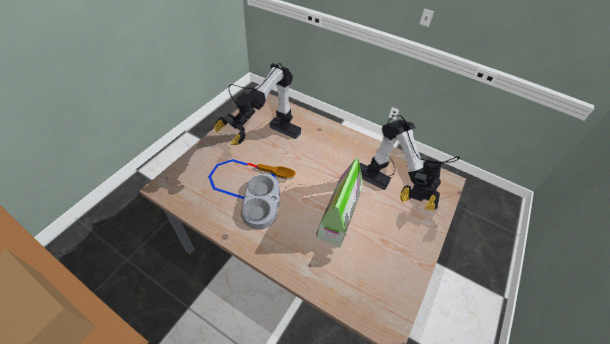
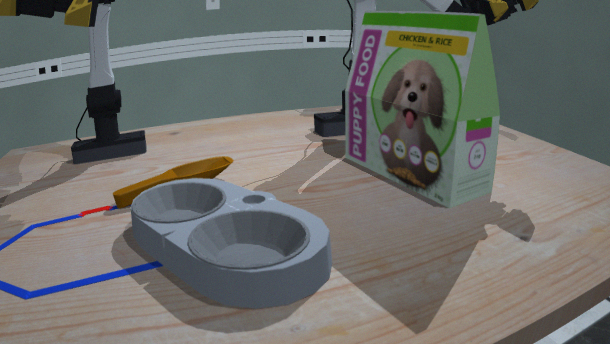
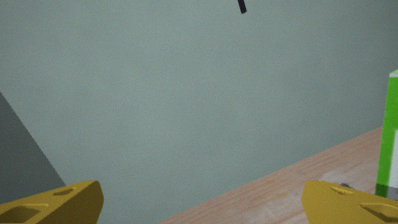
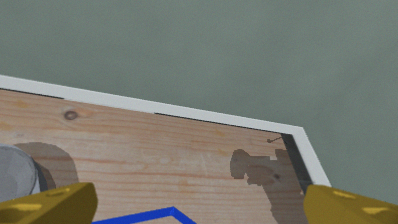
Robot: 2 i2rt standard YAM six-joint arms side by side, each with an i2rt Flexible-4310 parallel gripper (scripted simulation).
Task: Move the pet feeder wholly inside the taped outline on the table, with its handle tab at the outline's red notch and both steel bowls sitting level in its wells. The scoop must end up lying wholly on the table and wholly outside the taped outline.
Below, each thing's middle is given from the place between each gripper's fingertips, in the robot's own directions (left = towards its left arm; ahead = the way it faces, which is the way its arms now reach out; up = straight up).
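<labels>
With the grey pet feeder (image 2: 282,284), I find that my right hand is 32 cm above it, 23 cm to the right of it and 1 cm short of it. The puppy food bag (image 2: 421,104) is 19 cm below my right hand, 16 cm behind it and 59 cm to the left of it. Then there is the orange scoop (image 2: 123,197), well below my right hand, some way to the left of it and some way behind it.
My left hand is 22 cm above the puppy food bag, 3 cm short of it and 29 cm to the left of it. The grey pet feeder is 35 cm below my left hand, 20 cm ahead of it and 66 cm to the right of it, while the orange scoop is far below that same left hand and far to the right of it.
</labels>
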